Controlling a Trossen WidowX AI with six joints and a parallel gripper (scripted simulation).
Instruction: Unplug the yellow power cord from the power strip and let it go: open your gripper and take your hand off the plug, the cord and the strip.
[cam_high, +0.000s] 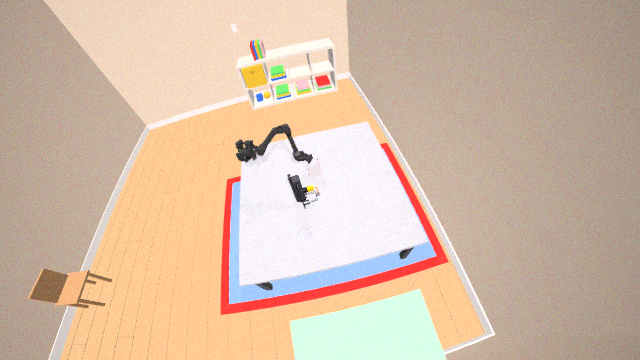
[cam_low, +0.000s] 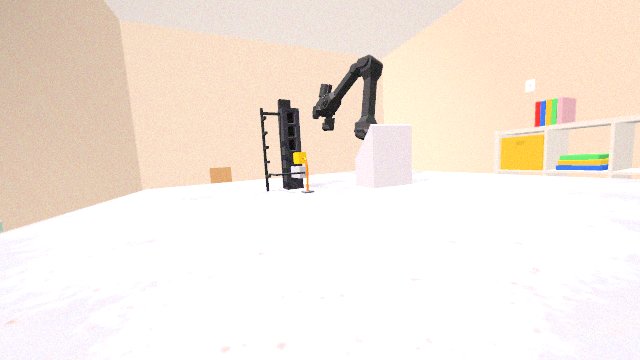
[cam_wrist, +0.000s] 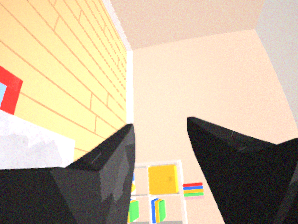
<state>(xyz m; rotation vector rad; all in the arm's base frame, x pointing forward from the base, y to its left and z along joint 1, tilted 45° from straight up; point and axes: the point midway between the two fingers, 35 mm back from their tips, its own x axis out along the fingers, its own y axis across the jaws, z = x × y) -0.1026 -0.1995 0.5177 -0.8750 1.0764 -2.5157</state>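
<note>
Right now the yellow plug is 44 cm ahead of my gripper tip, 42 cm to the left of it and 21 cm below it. Also, from my gripper tip: black power strip: 43 cm ahead, 35 cm to the left, 19 cm below.
</note>
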